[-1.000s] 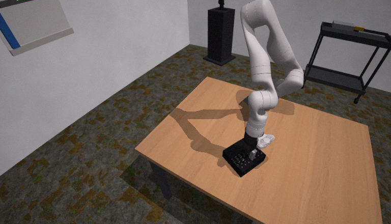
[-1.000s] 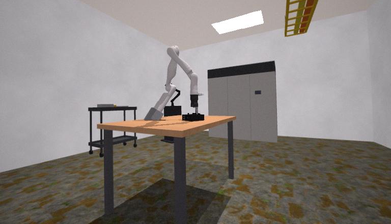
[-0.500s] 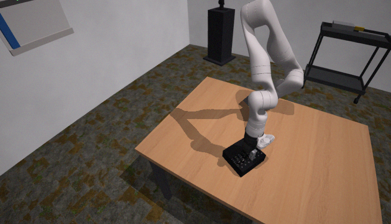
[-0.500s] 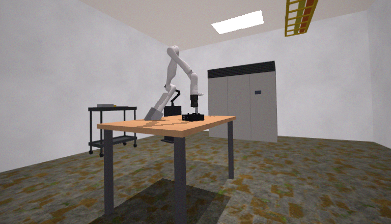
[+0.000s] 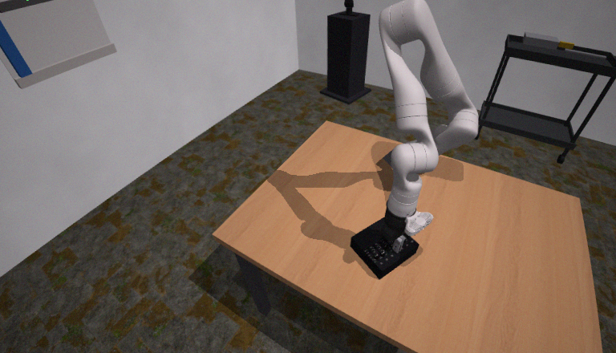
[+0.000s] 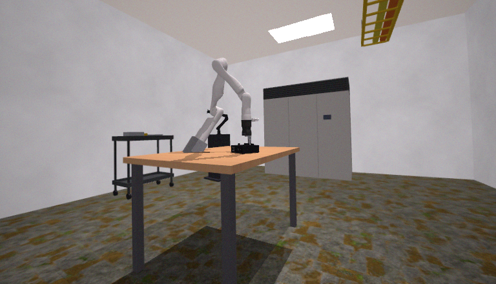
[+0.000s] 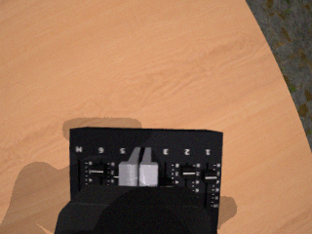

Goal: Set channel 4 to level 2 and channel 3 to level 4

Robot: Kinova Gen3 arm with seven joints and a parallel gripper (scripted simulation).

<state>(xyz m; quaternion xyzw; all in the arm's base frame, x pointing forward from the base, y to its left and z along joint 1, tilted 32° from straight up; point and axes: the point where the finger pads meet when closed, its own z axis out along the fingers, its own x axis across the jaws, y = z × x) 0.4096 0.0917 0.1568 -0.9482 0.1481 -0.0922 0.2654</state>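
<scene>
My gripper is now 20 mm to the left of the channel 4 fader and 10 mm above it. Also, from my hand: channel 3 fader 20 mm ahead, 30 mm to the right, 10 mm below.
</scene>
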